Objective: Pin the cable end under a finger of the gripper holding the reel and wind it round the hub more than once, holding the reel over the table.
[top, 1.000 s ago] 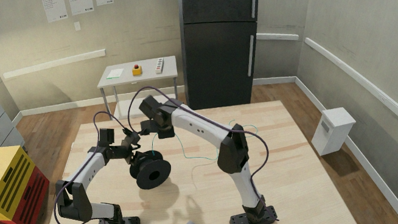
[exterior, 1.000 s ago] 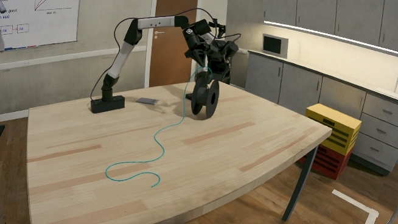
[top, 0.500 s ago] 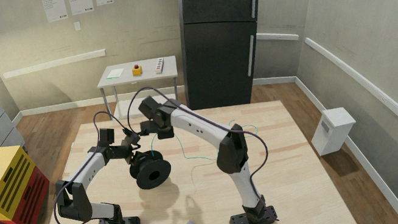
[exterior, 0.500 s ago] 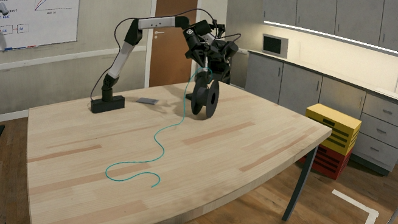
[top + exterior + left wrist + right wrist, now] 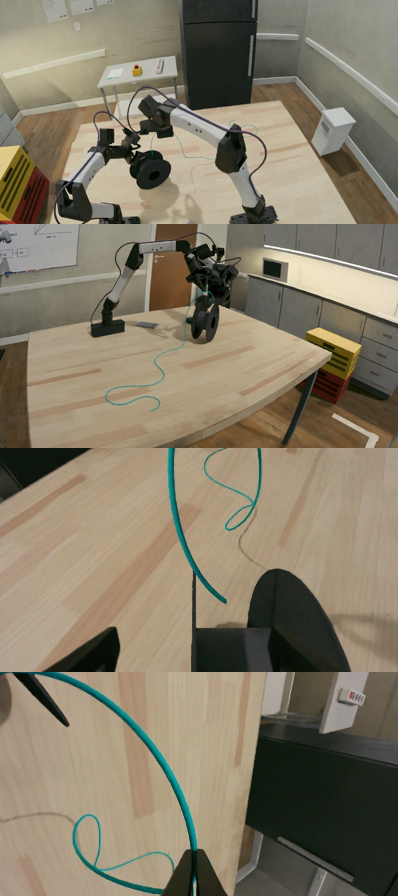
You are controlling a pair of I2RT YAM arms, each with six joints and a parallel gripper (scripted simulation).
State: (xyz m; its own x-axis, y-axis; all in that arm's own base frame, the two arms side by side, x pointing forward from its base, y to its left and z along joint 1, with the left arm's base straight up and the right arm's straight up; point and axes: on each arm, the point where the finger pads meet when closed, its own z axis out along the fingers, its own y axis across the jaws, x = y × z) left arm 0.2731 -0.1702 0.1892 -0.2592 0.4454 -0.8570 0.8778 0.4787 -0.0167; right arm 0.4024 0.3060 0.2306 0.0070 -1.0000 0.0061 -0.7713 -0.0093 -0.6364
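My left hand is 30 mm past the black reel, 20 mm to the left of it and 100 mm above it. Round my left hand: flat grey plate (330 mm behind, 210 mm to the right, 200 mm below).
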